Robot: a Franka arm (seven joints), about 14 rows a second.
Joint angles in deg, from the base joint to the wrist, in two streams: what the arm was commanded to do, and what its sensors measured. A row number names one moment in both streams.
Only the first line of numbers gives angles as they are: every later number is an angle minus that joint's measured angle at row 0.
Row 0, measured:
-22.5 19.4 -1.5 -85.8 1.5 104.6 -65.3
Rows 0 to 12, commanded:
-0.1 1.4 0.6 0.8 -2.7 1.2 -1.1
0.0 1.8 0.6 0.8 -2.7 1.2 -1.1
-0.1 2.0 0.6 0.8 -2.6 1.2 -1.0
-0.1 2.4 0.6 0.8 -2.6 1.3 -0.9
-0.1 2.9 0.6 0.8 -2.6 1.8 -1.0
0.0 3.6 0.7 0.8 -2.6 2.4 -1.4
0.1 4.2 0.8 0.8 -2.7 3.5 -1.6
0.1 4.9 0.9 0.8 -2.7 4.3 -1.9
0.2 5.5 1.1 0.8 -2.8 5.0 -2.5
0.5 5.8 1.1 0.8 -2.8 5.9 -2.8
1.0 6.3 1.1 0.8 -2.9 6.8 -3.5
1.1 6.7 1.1 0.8 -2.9 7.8 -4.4
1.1 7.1 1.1 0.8 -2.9 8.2 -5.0
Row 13, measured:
1.0 6.0 0.8 0.0 -2.1 6.8 -3.2
